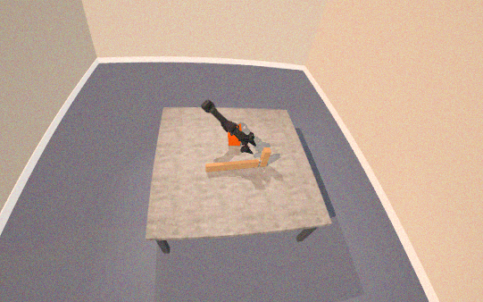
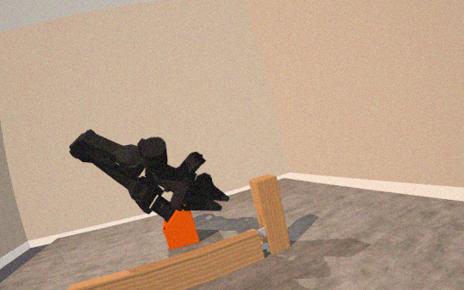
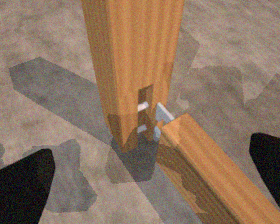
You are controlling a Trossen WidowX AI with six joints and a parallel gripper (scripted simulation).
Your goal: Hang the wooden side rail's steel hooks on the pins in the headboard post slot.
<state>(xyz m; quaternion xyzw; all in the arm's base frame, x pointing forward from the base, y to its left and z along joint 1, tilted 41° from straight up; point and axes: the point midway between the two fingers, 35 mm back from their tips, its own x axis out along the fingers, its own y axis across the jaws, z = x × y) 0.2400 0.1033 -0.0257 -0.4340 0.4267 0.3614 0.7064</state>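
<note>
The headboard post lies 4 cm ahead of my gripper tip, 8 cm to the left of it and 6 cm below it.
</note>
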